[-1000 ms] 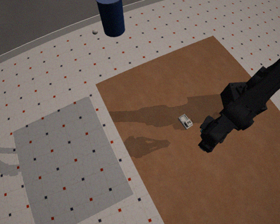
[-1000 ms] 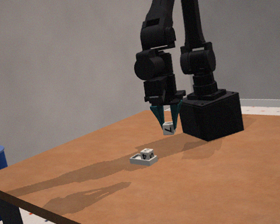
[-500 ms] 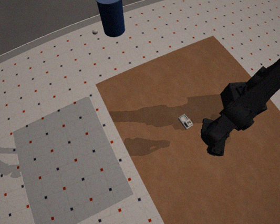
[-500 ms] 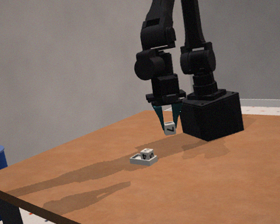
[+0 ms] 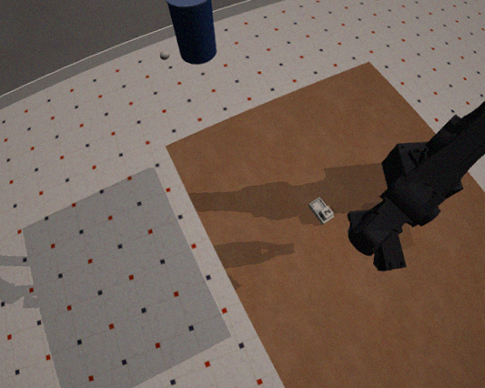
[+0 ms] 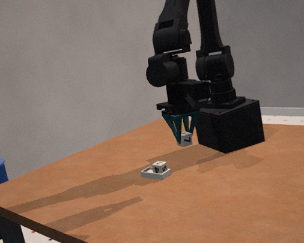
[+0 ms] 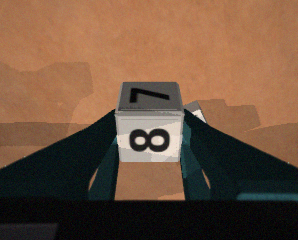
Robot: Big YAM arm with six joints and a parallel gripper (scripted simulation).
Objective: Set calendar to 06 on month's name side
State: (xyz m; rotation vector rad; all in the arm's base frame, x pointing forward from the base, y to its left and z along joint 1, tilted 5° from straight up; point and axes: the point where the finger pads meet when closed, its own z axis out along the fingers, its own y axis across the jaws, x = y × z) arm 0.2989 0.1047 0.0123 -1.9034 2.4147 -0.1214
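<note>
Right now the white digit cube is 1 cm below my hand. From my hand the other things lie so: white tray (11 cm to the right, 11 cm below, 2 cm ahead).
</note>
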